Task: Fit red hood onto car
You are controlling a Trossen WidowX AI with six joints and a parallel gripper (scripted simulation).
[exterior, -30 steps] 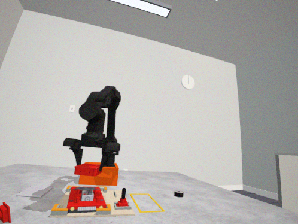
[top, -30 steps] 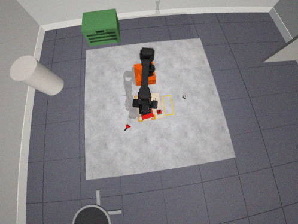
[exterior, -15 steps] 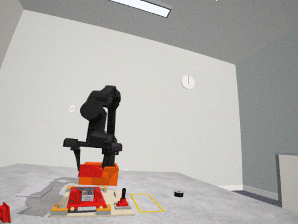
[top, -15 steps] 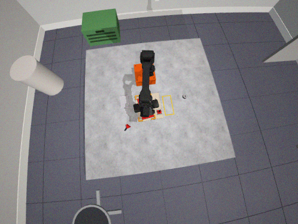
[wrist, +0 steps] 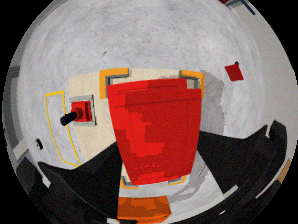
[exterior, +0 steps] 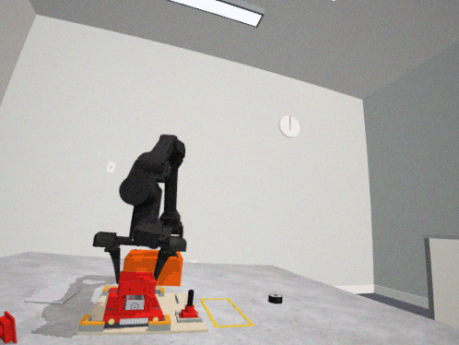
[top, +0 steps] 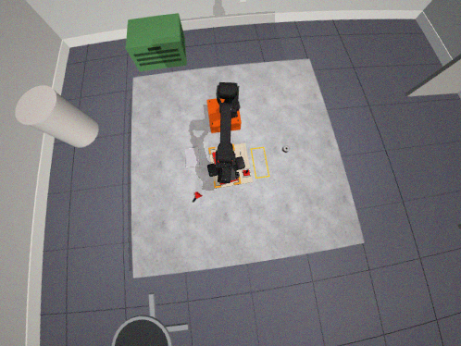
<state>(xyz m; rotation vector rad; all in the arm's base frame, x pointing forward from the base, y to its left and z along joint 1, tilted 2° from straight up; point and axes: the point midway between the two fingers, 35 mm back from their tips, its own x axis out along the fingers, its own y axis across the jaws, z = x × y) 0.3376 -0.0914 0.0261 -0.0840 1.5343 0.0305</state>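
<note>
The grey engine block is 10 mm to the left of my gripper tip and 40 mm below it. From my gripper tip the other things lie so: red hood (10 mm above).
</note>
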